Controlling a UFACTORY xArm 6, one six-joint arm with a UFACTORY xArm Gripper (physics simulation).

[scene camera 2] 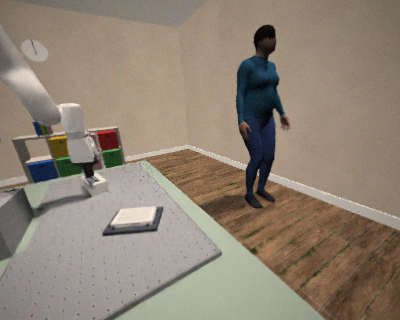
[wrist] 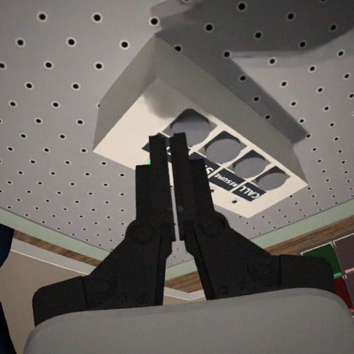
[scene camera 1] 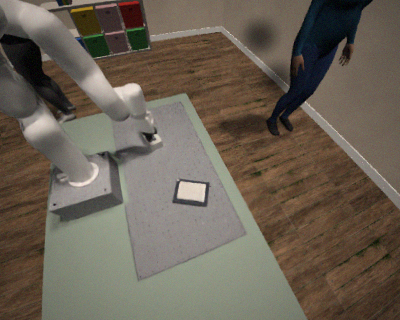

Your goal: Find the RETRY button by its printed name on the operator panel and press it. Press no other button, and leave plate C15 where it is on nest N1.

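Places are measured from the arm's base along level axes (x right, y ahead, z up), in millimetres.
Pixels of known places: gripper, fingertip midpoint: [scene camera 2: 90, 176] [scene camera 1: 149, 139]; arm's base, link origin: [scene camera 1: 84, 174].
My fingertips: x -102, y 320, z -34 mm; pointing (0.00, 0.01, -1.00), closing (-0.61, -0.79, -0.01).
Observation:
Ahead of a thing's pixels: the offset from my fingertips to its middle. Level surfaces: height alone.
The operator panel {dx -70, dy +11, dz -60 mm} [scene camera 1: 157, 144] [scene camera 2: 99, 188] [wrist: 122, 134] is a pale box with a row of round grey buttons. In the wrist view, the labels CALL [wrist: 250, 191] and RESUME [wrist: 225, 179] can be read; a label beginning with S is partly covered, and the one beside the largest-looking button [wrist: 191, 126] is mostly hidden by the fingers. RETRY cannot be read. My gripper [wrist: 168, 154] [scene camera 2: 90, 179] is shut and empty, its tips over the panel at that button's left edge; contact cannot be told. Plate C15 {dx +328, dy +91, dz -69 mm} [scene camera 1: 192, 191] [scene camera 2: 134, 216] lies on nest N1 {dx +328, dy +91, dz -78 mm} [scene camera 1: 191, 203] [scene camera 2: 132, 230].
The panel and nest stand on a grey perforated board {dz -88 mm} [scene camera 1: 170, 240] [scene camera 2: 65, 270] on the green table {dz -101 mm} [scene camera 1: 200, 295]. The grey arm base [scene camera 1: 87, 192] is beside the board. A person in blue [scene camera 1: 320, 45] [scene camera 2: 260, 100] stands beyond the table; another person's dark legs [scene camera 1: 32, 67] show behind the arm.

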